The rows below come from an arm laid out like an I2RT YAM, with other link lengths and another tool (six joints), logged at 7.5 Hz.
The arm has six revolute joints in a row. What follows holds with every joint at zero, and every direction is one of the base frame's. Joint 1 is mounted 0.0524 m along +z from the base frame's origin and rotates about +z. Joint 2 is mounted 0.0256 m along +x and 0.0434 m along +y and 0.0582 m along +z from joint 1 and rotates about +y. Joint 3 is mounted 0.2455 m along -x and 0.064 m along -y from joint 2 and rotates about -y. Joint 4 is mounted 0.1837 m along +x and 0.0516 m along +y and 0.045 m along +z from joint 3 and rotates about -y. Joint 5 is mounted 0.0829 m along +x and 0.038 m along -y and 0.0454 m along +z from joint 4 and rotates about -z. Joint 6 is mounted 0.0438 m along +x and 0.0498 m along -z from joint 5 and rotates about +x. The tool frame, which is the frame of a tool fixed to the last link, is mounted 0.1 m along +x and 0.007 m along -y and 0.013 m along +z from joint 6; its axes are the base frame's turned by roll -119.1, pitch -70.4 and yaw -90 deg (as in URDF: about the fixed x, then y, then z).
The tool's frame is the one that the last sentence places.
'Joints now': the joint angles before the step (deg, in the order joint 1, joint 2, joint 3, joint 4, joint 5, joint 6). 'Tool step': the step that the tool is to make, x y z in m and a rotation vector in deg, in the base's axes. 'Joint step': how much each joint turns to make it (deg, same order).
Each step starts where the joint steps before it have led.
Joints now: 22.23, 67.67, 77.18, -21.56, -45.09, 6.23
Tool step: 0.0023, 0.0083, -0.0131, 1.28, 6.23, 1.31
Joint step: 1.06, 1.40, -1.59, 1.26, -1.04, 4.92
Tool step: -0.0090, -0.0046, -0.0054, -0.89, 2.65, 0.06
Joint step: -0.26, -1.48, 0.25, -4.38, -0.37, 0.19
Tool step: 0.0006, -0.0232, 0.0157, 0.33, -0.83, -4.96
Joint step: -4.11, -2.27, 3.18, -4.31, 0.81, 0.35
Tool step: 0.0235, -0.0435, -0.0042, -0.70, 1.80, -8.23
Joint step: -11.07, 0.86, 1.67, -3.88, -2.64, -1.57
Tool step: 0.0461, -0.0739, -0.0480, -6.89, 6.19, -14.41
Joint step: -14.32, 6.39, 0.16, -6.57, 2.96, -8.95
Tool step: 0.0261, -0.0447, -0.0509, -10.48, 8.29, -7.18
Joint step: -4.42, 8.52, 3.50, -8.07, 9.32, -9.86
